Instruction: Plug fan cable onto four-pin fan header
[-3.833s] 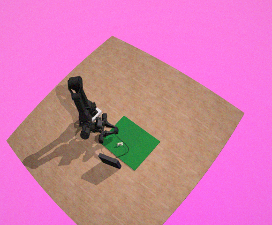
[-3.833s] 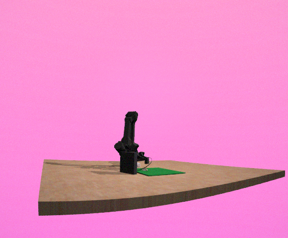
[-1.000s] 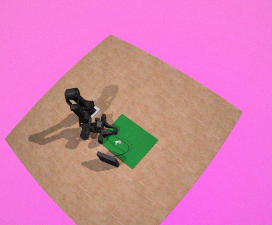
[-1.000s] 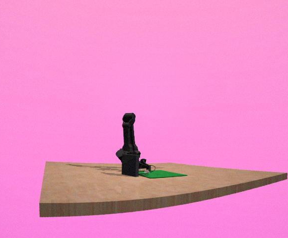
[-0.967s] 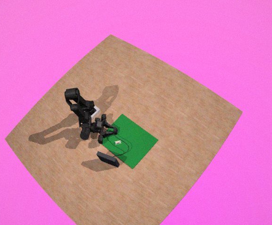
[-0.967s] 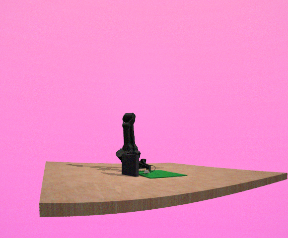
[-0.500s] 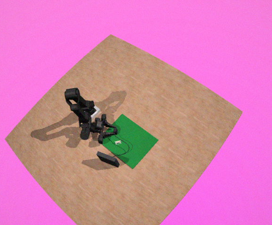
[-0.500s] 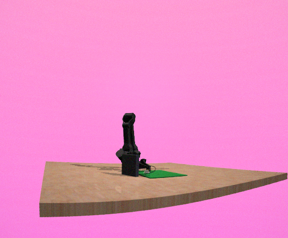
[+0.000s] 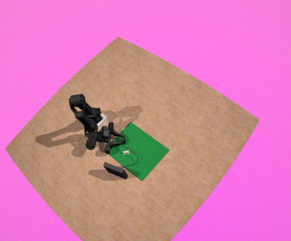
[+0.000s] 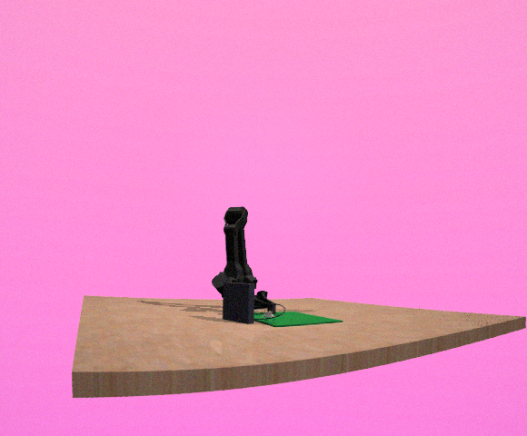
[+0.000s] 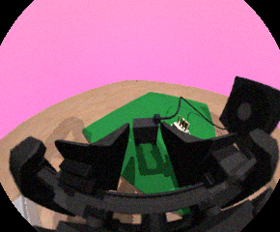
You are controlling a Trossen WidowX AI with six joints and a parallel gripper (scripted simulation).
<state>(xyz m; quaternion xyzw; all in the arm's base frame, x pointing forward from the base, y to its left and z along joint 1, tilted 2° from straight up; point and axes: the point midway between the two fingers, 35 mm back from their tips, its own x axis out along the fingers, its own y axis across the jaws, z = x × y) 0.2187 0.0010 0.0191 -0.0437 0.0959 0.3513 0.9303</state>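
The dark fan plug is 1 cm below my gripper tip. Round my gripper tip: green board 9 cm ahead, 5 cm below, 1 cm to the left; then black fan 16 cm to the right, 12 cm ahead, 2 cm above.
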